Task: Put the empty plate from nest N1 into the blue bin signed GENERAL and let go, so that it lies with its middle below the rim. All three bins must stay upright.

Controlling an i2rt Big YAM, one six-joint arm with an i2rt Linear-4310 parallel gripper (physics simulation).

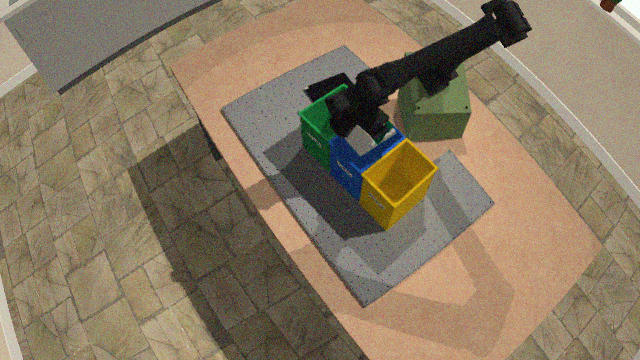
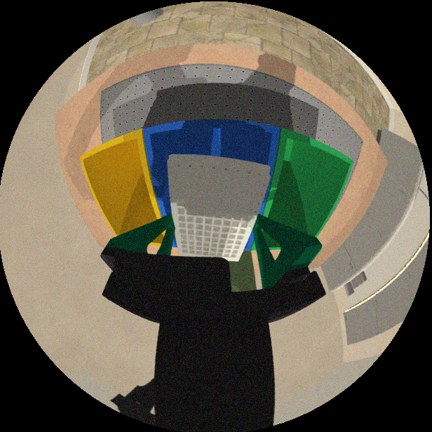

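Pixels of known places: gripper, fingertip midpoint: point(image 1: 368, 133); arm's base, link origin: point(image 1: 429, 75).
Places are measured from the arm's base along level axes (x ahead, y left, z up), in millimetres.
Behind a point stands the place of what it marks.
Observation:
The pale plate point(image 1: 362, 140) @[y 116, x 334, z 3 mm] point(image 2: 218, 190), with a grid of square wells, is held tilted at the mouth of the blue bin point(image 1: 344, 164) @[y 123, x 392, z -65 mm] point(image 2: 192, 141). Part of the plate lies within the bin's outline; how deep it reaches is unclear. My gripper point(image 1: 369, 131) @[y 100, x 306, z -2 mm] point(image 2: 213, 217) is shut on the plate, with a dark green finger at each side of it. The blue bin stands upright between the green bin point(image 1: 315, 139) @[y 0, x 417, z -86 mm] point(image 2: 320, 170) and the yellow bin point(image 1: 377, 202) @[y 257, x 363, z -91 mm] point(image 2: 112, 185), which also stand upright. The lettering on the bins is too blurred to read.
The bins stand on a grey perforated board point(image 1: 280, 95) @[y -295, x 403, z -201 mm] point(image 2: 192, 74) on the tan table point(image 1: 540, 225) @[y 591, x -150, z -214 mm]. A green block-shaped housing point(image 1: 437, 122) @[y 109, x 29, z -112 mm] stands behind the bins, under the arm. A dark object point(image 1: 325, 86) @[y -245, x 249, z -189 mm] lies beyond the green bin, partly hidden.

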